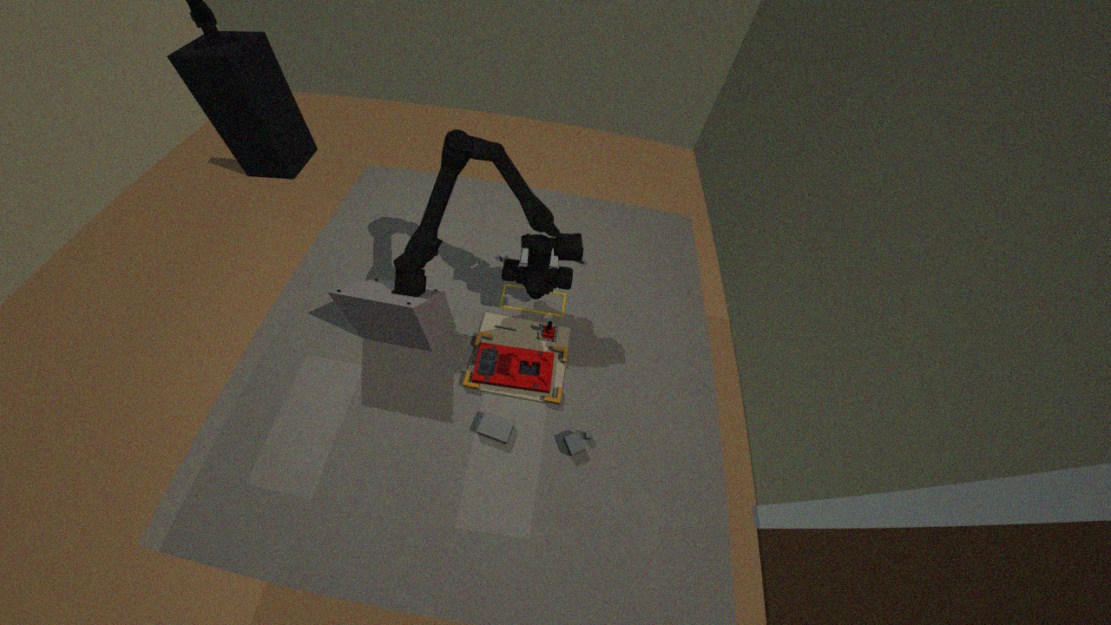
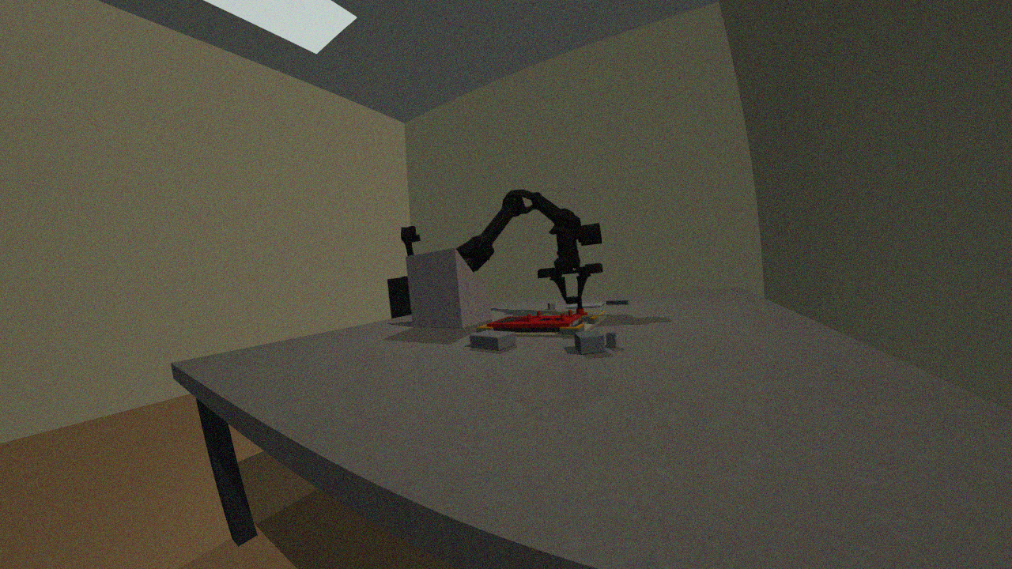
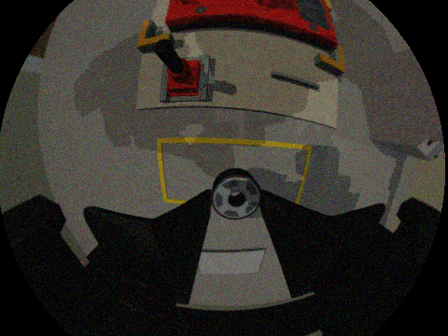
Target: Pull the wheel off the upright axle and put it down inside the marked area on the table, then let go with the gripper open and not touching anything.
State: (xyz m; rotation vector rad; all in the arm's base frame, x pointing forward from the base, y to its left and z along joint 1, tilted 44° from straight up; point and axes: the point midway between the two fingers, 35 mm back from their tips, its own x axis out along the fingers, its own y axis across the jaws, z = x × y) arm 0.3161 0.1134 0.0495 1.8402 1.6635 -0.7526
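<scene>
The dark axle lies 5 cm ahead of my gripper tip, 11 cm to the right of it and 1 cm below it. Also, from my gripper tip: grey wheel right at my gripper tip.
</scene>
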